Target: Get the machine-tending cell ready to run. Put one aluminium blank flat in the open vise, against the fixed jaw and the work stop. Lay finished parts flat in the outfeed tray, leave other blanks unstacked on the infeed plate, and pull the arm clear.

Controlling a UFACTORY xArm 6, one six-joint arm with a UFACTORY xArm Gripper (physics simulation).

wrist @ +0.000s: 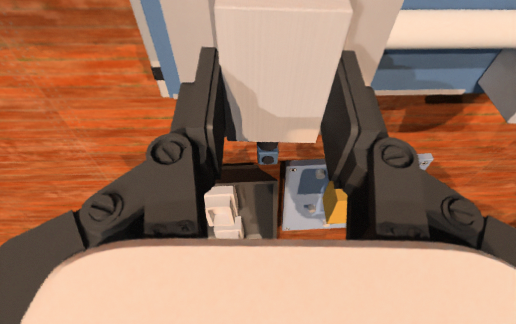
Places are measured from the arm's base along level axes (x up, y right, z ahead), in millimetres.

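Pixels of known places: gripper, fingertip midpoint: [274, 80].
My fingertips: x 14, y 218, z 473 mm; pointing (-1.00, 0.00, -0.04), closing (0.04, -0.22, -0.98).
Observation:
Behind a point stands the place of what it marks.
My gripper [274, 80] @(x 14, y 218, z 473 mm) is shut on a pale, blocky aluminium blank [282, 45] @(x 25, y 240, z 468 mm), which fills the gap between the two dark fingers and extends beyond them toward the top of the wrist view. Below it in the view, a dark tray [260, 210] @(x -74, y -69, z 530 mm) holds pale stepped parts [221, 207] @(x -45, y 7, z 562 mm), which look like finished parts; the fingers and the gripper body hide some of the tray. A vise, its fixed jaw and the work stop cannot be made out. The infeed plate cannot be identified for certain.
A light blue plate [295, 217] @(x -84, y -128, z 486 mm) with small studs and a yellow block [336, 206] @(x -40, y -16, z 434 mm) lies right of the tray. A small blue box [268, 155] @(x 6, y 158, z 485 mm) with dark round tops sits above them. Blue and pale machine structure [430, 70] @(x -32, y 167, z 385 mm), a pale cylinder [450, 29] @(x -7, y 210, z 397 mm) and a grey angled piece [502, 85] @(x -15, y 163, z 352 mm) are at upper right.

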